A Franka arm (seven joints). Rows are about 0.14 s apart.
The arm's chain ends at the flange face. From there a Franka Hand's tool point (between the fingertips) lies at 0.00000 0.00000 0.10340 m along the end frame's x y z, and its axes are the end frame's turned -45 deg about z.
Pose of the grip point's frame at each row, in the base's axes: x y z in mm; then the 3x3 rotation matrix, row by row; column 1 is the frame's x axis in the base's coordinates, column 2 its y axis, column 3 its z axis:
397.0 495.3 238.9; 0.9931 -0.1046 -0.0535; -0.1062 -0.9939 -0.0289; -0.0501 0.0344 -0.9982
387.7 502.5 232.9; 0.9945 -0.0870 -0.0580; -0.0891 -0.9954 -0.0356; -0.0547 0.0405 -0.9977
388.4 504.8 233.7; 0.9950 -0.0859 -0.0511; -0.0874 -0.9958 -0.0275; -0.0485 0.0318 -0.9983
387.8 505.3 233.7; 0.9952 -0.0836 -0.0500; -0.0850 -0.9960 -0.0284; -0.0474 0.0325 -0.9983
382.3 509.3 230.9; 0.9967 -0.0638 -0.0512; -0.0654 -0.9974 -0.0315; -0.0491 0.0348 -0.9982
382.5 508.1 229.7; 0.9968 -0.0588 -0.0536; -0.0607 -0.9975 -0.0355; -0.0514 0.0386 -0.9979
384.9 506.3 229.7; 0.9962 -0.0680 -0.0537; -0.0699 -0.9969 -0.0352; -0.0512 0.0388 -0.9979
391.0 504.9 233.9; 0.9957 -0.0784 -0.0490; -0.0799 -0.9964 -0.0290; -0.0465 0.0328 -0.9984
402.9 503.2 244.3; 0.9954 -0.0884 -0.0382; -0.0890 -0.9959 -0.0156; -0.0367 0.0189 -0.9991
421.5 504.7 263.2; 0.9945 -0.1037 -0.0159; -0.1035 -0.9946 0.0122; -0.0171 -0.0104 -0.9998
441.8 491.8 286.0; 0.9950 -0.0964 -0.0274; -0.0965 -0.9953 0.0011; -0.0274 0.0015 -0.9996
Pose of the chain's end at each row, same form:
402.5 498.3 342.1; 0.6283 -0.7762 -0.0535; -0.7779 -0.6277 -0.0289; -0.0111 0.0598 -0.9982
393.7 506.2 336.1; 0.6417 -0.7647 -0.0580; -0.7669 -0.6409 -0.0356; -0.0100 0.0673 -0.9977
393.7 507.6 336.9; 0.6428 -0.7643 -0.0511; -0.7659 -0.6423 -0.0275; -0.0118 0.0568 -0.9983
393.0 508.2 336.9; 0.6446 -0.7628 -0.0500; -0.7644 -0.6442 -0.0284; -0.0105 0.0565 -0.9983
387.6 512.6 334.1; 0.6597 -0.7499 -0.0512; -0.7515 -0.6590 -0.0315; -0.0101 0.0593 -0.9982
388.0 511.8 332.9; 0.6633 -0.7464 -0.0536; -0.7483 -0.6624 -0.0355; -0.0091 0.0636 -0.9979
390.5 509.9 332.9; 0.6563 -0.7525 -0.0537; -0.7543 -0.6555 -0.0352; -0.0088 0.0636 -0.9979
396.1 507.9 337.1; 0.6486 -0.7595 -0.0490; -0.7611 -0.6481 -0.0290; -0.0097 0.0561 -0.9984
406.8 504.8 347.6; 0.6413 -0.7664 -0.0382; -0.7671 -0.6413 -0.0156; -0.0126 0.0393 -0.9991
423.1 503.4 366.6; 0.6299 -0.7765 -0.0159; -0.7765 -0.6301 0.0122; -0.0194 0.0047 -0.9998
444.6 491.7 389.4; 0.6354 -0.7717 -0.0274; -0.7720 -0.6355 0.0011; -0.0183 0.0204 -0.9996

